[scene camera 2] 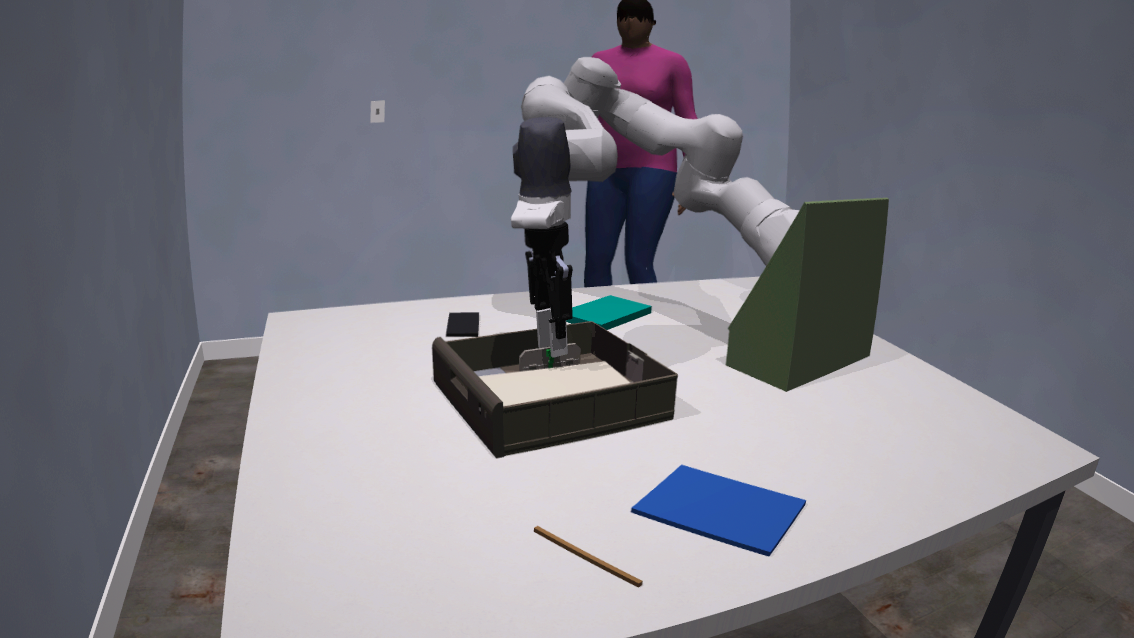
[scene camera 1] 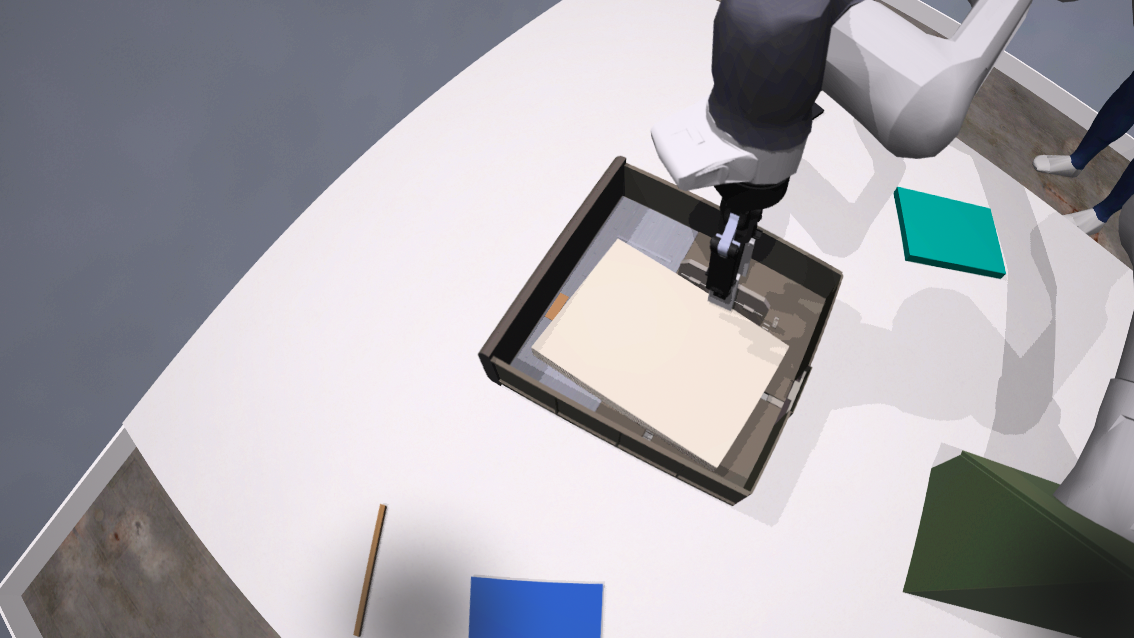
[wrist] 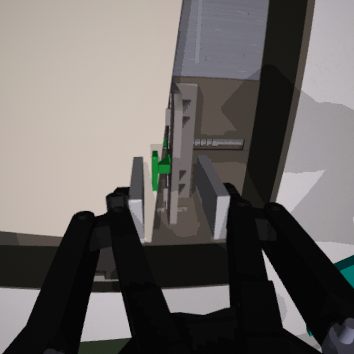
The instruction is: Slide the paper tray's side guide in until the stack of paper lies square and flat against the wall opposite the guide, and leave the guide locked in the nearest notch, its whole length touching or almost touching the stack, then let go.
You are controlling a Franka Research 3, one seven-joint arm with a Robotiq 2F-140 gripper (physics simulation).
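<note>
The cream paper stack [scene camera 1: 658,341] [scene camera 2: 555,386] [wrist: 75,100] lies skewed in the dark tray [scene camera 1: 548,255] [scene camera 2: 594,414] [wrist: 286,50]. One corner is close to the wall opposite the guide, and the gap widens along that edge. The grey side guide [scene camera 1: 752,305] [scene camera 2: 529,359] [wrist: 187,145] stands upright on the other side; in the wrist view the gap between guide and stack widens toward the bottom. Its green lever [scene camera 2: 549,357] [wrist: 155,171] faces the stack. My gripper [scene camera 1: 723,298] [scene camera 2: 553,339] [wrist: 169,172] is part open, pads on either side of the guide and lever, gripping nothing.
A teal slab [scene camera 1: 951,234] [scene camera 2: 610,311] lies behind the tray. A green file holder [scene camera 1: 991,531] [scene camera 2: 832,293] stands to one side. A blue slab [scene camera 1: 535,609] [scene camera 2: 720,507] and a wooden stick [scene camera 1: 370,569] [scene camera 2: 586,555] lie before the tray. A black slab [scene camera 2: 463,323] lies behind it.
</note>
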